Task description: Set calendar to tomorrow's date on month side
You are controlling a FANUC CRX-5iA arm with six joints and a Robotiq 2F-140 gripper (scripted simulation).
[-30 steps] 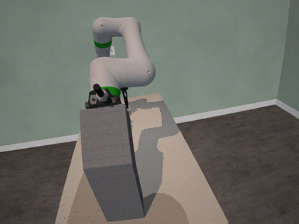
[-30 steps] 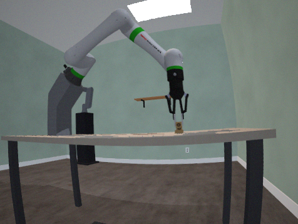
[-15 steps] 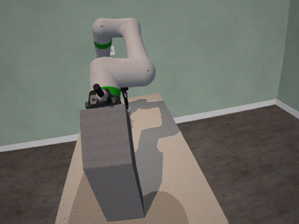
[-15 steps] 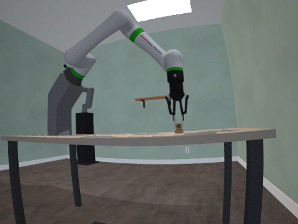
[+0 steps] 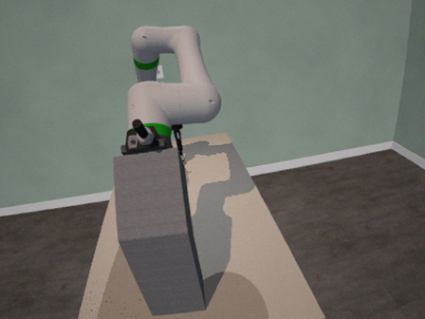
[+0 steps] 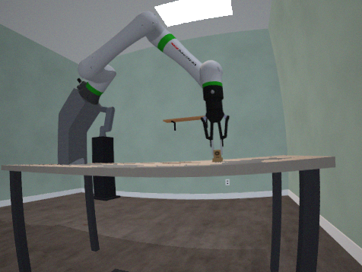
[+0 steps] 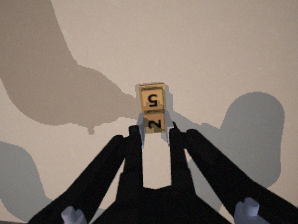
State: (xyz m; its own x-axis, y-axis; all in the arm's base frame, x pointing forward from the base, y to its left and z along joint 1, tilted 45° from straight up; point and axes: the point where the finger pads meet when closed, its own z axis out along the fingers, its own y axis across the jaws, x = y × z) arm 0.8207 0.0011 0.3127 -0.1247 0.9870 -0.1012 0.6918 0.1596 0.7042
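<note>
Now: hand 2 cm to the right of the wooden tray and 5 cm above it.
</note>
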